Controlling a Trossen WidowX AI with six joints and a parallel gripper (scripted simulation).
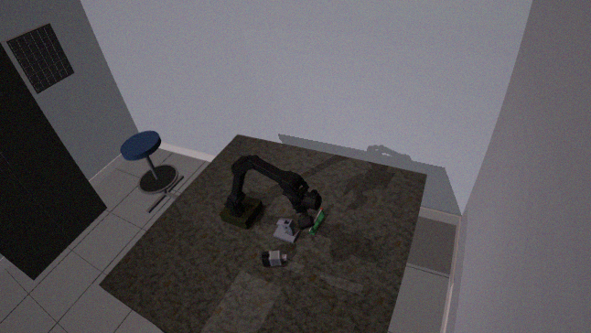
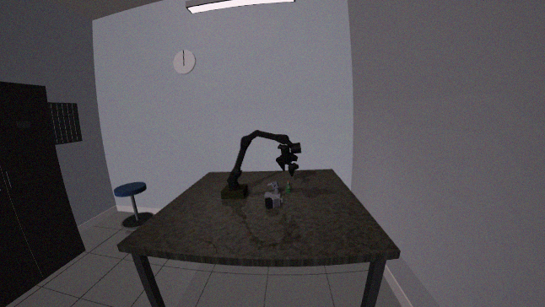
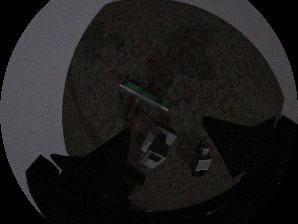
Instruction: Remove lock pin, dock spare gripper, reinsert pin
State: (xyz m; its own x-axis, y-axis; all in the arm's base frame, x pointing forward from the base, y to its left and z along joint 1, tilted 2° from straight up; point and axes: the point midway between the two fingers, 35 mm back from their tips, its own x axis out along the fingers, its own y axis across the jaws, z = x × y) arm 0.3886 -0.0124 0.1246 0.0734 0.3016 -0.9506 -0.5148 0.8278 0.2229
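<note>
Now: the spare gripper 100 mm behind my gripper tip, 180 mm to the right of it and 130 mm below it. Also, from my gripper tip: grey mount (100 mm behind, 10 mm to the right, 100 mm below); green bracket (10 mm ahead, 90 mm to the left, 130 mm below).
</note>
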